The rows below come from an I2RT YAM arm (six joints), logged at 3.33 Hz.
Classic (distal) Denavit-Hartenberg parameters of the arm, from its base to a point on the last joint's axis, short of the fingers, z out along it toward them. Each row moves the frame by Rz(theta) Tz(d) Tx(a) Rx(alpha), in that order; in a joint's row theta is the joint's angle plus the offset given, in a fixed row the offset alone. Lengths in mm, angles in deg.
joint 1: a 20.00  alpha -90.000  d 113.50  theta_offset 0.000
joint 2: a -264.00  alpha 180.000  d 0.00  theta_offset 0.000
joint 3: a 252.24  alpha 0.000  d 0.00  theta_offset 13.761
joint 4: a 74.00  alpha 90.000  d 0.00  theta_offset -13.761
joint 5: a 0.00  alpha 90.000  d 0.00  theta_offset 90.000
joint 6: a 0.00  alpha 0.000  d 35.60  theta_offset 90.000
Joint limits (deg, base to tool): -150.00..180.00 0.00..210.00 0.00..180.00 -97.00..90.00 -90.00..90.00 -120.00..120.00
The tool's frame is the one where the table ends.
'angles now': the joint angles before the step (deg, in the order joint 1, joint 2, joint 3, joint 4, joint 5, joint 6). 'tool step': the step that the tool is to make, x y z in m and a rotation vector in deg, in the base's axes. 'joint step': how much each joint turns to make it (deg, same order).
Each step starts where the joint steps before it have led.
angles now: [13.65 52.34 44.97 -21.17 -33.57 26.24]
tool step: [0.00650 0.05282 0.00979 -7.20 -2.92 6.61]
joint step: [14.08 7.16 6.07 -0.42 10.30 -3.56]
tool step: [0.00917 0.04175 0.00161 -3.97 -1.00 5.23]
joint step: [7.75 7.75 5.32 0.40 4.17 -2.19]
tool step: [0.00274 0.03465 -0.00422 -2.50 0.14 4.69]
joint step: [5.57 6.04 3.71 0.31 1.76 -1.15]
